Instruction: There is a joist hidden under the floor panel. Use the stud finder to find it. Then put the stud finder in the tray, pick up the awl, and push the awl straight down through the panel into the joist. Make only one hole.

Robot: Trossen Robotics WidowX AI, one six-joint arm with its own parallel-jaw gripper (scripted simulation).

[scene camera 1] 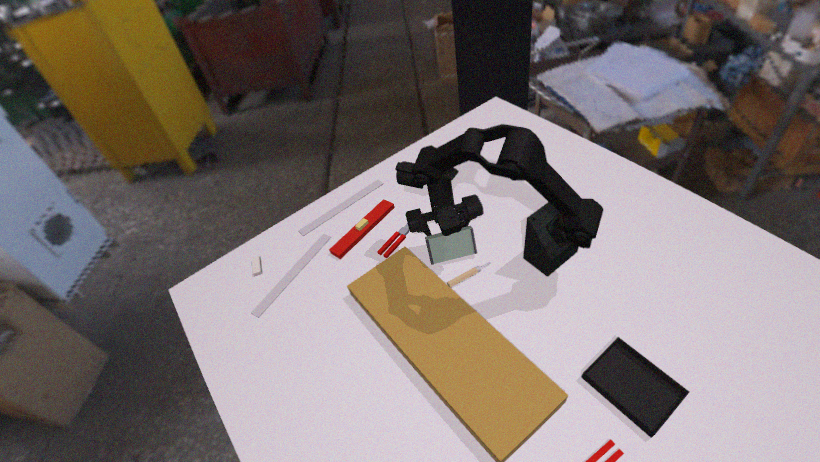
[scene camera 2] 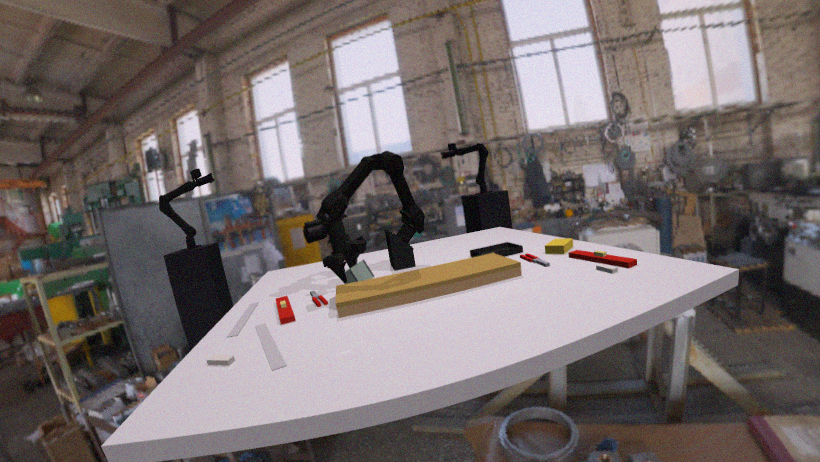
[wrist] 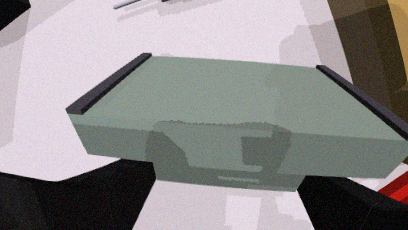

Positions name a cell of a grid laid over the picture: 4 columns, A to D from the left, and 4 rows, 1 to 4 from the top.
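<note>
Looking through scene camera 1, I see my gripper (scene camera 1: C3), a stud finder (scene camera 1: C3) and a red level (scene camera 1: B2). Scene camera 2 gives me my gripper (scene camera 2: B3). In the wrist view I see my gripper (wrist: C3) once more, and the stud finder (wrist: C3) is visible there as well.
</note>
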